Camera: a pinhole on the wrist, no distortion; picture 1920 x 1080 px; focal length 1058.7 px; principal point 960.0 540.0 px. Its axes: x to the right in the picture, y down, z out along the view. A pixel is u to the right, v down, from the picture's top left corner.
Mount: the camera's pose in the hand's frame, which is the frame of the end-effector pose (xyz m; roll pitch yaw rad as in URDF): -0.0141 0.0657 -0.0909 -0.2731 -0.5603 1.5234
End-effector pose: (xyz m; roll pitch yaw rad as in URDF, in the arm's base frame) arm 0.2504 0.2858 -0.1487 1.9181 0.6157 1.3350
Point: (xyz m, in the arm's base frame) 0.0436 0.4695 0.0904
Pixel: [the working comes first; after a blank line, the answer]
In the camera's frame: -0.0339 0.0894 -0.2355

behind the camera
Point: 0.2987 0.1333 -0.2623
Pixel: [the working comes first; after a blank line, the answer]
In the camera's frame: -0.0492 -0.0588 0.2939

783 328
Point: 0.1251 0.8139 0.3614
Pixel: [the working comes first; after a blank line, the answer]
In the camera's frame: 0.2321 0.0718 -0.5928

behind the camera
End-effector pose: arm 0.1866 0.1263 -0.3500 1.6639 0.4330 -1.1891
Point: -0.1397 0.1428 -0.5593
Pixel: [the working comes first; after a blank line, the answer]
In the camera's frame: -0.0241 -0.1259 0.4822

907 264
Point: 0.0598 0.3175 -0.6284
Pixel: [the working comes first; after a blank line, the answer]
In the camera's frame: -0.2572 -0.0458 0.3624

209 406
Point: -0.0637 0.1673 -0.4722
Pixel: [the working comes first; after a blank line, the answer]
In the camera's frame: -0.0092 -0.0621 0.3839

935 369
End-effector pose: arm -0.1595 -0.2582 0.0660 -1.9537 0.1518 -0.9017
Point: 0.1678 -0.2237 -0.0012
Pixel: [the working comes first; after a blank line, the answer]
In the camera's frame: 0.0890 -0.2974 0.3046

outside the picture
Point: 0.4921 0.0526 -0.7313
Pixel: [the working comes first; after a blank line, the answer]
In the camera's frame: 0.8802 -0.4435 0.5641

outside the picture
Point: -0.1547 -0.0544 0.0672
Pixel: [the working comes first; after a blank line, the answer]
In the camera's frame: 0.0322 0.0669 0.2675

1088 805
